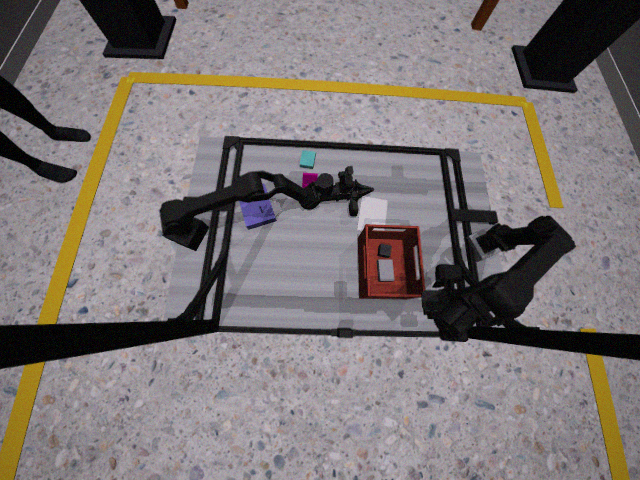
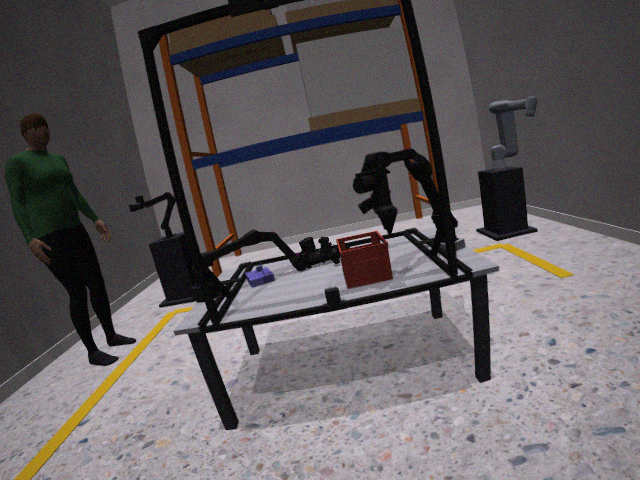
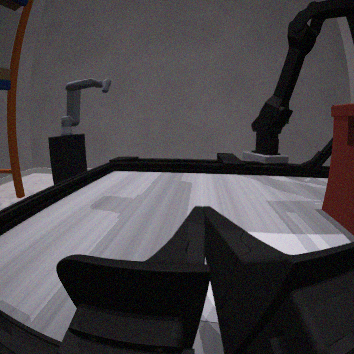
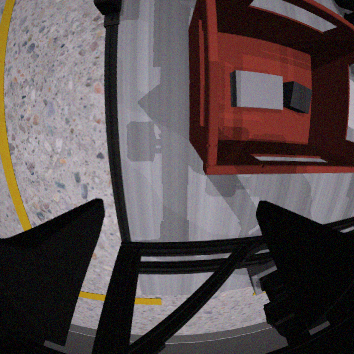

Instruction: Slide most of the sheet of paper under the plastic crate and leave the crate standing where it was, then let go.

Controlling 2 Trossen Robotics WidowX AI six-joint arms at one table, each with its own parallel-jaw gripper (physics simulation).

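The white sheet of paper (image 1: 373, 210) (image 3: 285, 242) lies flat against the far side of the red plastic crate (image 1: 362, 273) (image 2: 367, 266) (image 3: 340, 165) (image 4: 212, 100). How much of it lies beneath the crate is hidden. The crate stands upright, holding a light grey box (image 1: 386, 270) (image 4: 259, 90) and a small dark block (image 1: 384, 250) (image 4: 298, 96). My left gripper (image 1: 371, 189) (image 2: 339, 254) (image 3: 200, 213) is shut and empty, low by the paper's far edge. My right gripper (image 1: 434, 305) (image 2: 390, 231) (image 4: 183, 208) is open and empty, raised above the table beside the crate's near right corner.
A purple block (image 1: 258, 214) (image 2: 260, 276) lies at the left of the table. A magenta block (image 1: 310, 179) lies beside the left arm, and a teal block (image 1: 308, 159) lies near the far edge. Black frame bars (image 1: 341, 145) border the table.
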